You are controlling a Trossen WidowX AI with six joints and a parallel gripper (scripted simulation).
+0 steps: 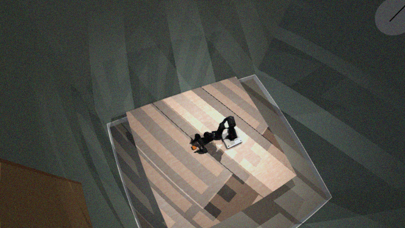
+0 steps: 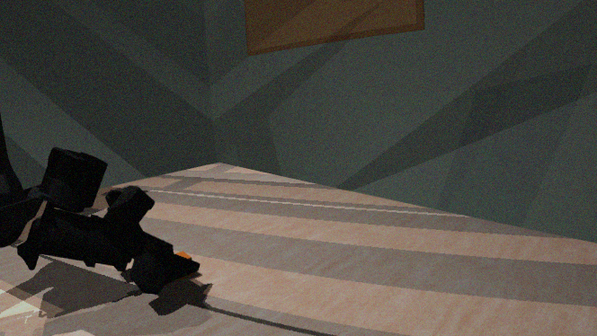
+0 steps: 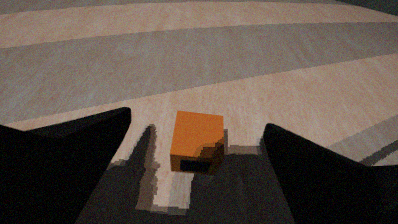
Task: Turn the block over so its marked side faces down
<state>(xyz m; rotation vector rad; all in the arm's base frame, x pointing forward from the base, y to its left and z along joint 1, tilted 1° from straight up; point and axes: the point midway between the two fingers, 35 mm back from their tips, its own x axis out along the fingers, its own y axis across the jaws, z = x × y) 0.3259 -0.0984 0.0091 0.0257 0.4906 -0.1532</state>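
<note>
Now: gripper tip 20 mm past the orange block and 10 mm above it.
</note>
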